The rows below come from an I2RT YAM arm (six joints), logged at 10 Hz.
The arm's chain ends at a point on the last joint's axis. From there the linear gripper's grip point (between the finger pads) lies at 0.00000 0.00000 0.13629 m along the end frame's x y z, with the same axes.
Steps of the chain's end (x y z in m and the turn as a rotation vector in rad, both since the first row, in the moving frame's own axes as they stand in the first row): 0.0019 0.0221 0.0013 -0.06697 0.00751 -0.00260; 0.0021 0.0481 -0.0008 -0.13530 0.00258 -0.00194; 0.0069 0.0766 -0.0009 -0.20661 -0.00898 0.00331; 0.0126 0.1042 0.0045 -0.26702 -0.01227 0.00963; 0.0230 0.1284 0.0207 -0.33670 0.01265 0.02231; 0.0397 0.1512 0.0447 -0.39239 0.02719 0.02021; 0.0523 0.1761 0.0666 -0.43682 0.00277 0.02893; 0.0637 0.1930 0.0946 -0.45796 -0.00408 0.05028
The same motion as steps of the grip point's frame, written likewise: 0.0029 0.0312 0.0010 -0.06697 0.00751 -0.00260; 0.0025 0.0665 -0.0020 -0.13530 0.00258 -0.00194; 0.0056 0.1046 -0.0038 -0.20661 -0.00898 0.00331; 0.0108 0.1402 -0.0003 -0.26702 -0.01227 0.00963; 0.0242 0.1734 0.0130 -0.33670 0.01265 0.02231; 0.0428 0.2033 0.0343 -0.39239 0.02719 0.02021; 0.0518 0.2338 0.0538 -0.43682 0.00277 0.02893; 0.0616 0.2532 0.0806 -0.45796 -0.00408 0.05028
